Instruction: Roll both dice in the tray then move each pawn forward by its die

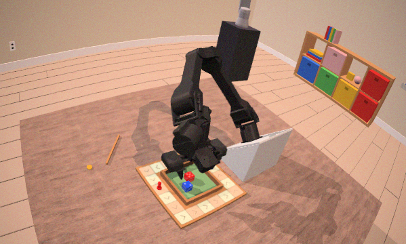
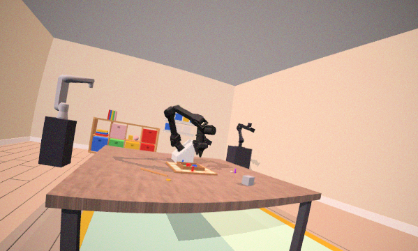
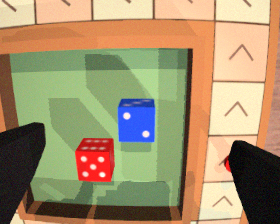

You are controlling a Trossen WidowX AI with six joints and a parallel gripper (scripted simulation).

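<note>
My gripper tip is 80 mm short of the red pawn, 80 mm above it and 50 mm to the left of it. From my gripper tip the other things lie so: purple piece 320 mm to the left, 90 mm below, 40 mm behind; then green tray 100 mm below, 40 mm to the right, 30 mm behind; then blue pawn 140 mm behind, 80 mm below, 70 mm to the right.
</note>
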